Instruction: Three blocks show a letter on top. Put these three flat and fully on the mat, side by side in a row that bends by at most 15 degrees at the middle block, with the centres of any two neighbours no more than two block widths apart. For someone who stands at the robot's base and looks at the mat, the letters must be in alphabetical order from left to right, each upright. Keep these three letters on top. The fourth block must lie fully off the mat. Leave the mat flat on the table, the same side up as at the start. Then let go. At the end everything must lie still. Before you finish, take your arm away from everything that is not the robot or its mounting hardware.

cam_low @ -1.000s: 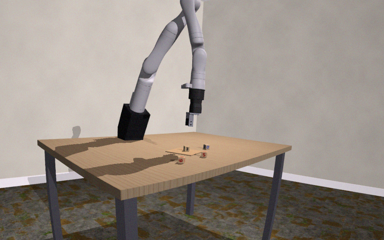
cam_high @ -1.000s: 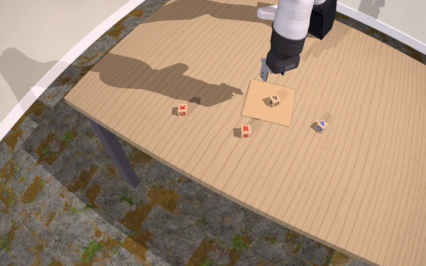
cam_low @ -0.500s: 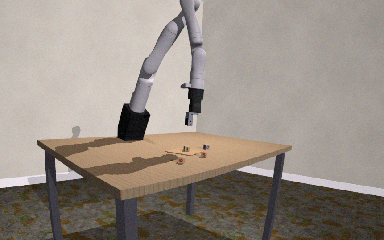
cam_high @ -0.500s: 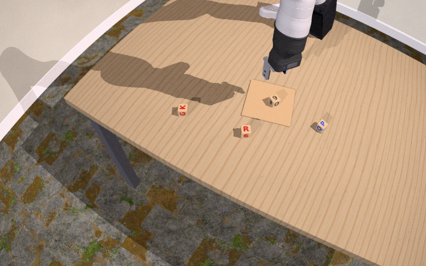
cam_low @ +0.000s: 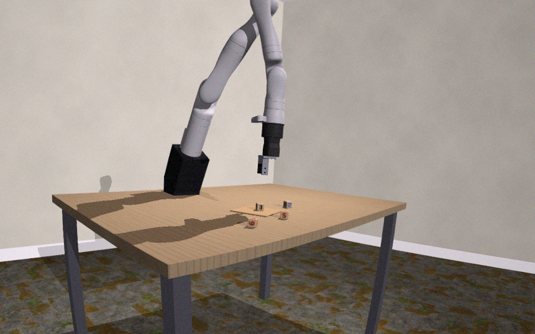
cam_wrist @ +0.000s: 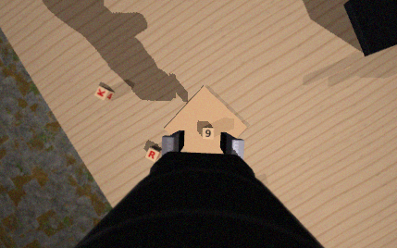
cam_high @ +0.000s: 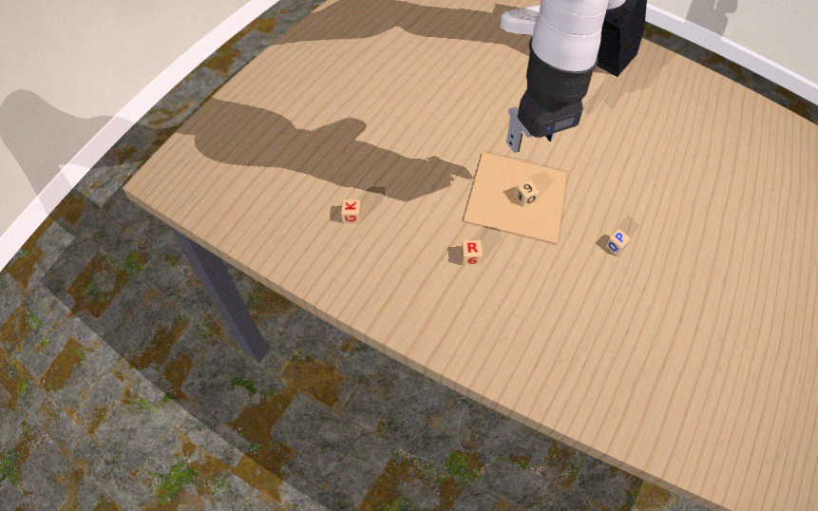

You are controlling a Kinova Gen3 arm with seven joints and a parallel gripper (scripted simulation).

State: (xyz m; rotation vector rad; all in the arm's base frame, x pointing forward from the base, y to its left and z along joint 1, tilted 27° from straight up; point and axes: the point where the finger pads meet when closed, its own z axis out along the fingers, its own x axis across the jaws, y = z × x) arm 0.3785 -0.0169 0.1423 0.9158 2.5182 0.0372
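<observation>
Now: hand 10 mm past the block, 10 mm to the right of it and 140 mm above it. The rest, counted from my hand: tan mat (10 mm behind, 150 mm below).
</observation>
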